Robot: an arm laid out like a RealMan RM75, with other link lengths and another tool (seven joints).
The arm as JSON. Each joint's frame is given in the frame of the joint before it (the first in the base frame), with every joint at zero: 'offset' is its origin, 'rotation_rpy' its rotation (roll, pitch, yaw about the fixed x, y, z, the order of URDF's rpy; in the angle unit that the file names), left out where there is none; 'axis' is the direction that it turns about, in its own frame. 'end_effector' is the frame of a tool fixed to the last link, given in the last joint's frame.
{
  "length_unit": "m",
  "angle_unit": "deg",
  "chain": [
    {
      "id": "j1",
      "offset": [
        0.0,
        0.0,
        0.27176
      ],
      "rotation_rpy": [
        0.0,
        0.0,
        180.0
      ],
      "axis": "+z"
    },
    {
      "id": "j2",
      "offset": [
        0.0,
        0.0,
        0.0
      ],
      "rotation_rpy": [
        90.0,
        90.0,
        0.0
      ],
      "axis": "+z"
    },
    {
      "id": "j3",
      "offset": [
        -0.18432,
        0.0,
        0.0
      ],
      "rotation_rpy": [
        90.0,
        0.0,
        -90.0
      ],
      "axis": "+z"
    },
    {
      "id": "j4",
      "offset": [
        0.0,
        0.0,
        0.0
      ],
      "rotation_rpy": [
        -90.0,
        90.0,
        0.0
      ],
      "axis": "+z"
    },
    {
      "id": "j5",
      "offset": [
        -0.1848,
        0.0,
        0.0
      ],
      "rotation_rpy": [
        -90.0,
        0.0,
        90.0
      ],
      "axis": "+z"
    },
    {
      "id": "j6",
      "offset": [
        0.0,
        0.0,
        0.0
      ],
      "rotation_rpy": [
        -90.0,
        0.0,
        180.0
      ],
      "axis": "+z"
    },
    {
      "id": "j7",
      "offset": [
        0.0,
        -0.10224,
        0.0
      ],
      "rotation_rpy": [
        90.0,
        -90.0,
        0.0
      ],
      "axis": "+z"
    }
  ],
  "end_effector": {
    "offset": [
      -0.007,
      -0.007,
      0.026
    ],
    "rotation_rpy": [
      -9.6,
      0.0,
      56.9
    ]
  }
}
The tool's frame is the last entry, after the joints.
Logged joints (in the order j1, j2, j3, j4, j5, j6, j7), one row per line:
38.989 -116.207 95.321 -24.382 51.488 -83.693 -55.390
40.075 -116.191 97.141 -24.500 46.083 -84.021 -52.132
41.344 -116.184 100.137 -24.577 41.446 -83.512 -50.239
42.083 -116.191 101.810 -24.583 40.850 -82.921 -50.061
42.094 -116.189 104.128 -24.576 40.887 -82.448 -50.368
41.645 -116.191 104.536 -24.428 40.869 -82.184 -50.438
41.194 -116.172 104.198 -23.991 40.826 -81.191 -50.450
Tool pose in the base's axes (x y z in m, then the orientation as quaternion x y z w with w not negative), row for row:
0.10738 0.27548 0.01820 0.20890 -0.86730 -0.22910 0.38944
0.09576 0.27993 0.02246 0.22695 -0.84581 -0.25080 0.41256
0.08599 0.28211 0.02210 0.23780 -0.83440 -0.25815 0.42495
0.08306 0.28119 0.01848 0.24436 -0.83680 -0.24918 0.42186
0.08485 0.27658 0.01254 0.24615 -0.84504 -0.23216 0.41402
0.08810 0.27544 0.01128 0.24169 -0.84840 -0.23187 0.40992
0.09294 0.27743 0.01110 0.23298 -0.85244 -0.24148 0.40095
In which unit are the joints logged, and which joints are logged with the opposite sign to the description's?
The joints are logged in degrees. Opposite sign: j2, j3, j5, j7.
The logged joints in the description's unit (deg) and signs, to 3 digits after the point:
38.989 116.207 -95.321 -24.382 -51.488 -83.693 55.390
40.075 116.191 -97.141 -24.500 -46.083 -84.021 52.132
41.344 116.184 -100.137 -24.577 -41.446 -83.512 50.239
42.083 116.191 -101.810 -24.583 -40.850 -82.921 50.061
42.094 116.189 -104.128 -24.576 -40.887 -82.448 50.368
41.645 116.191 -104.536 -24.428 -40.869 -82.184 50.438
41.194 116.172 -104.198 -23.991 -40.826 -81.191 50.450

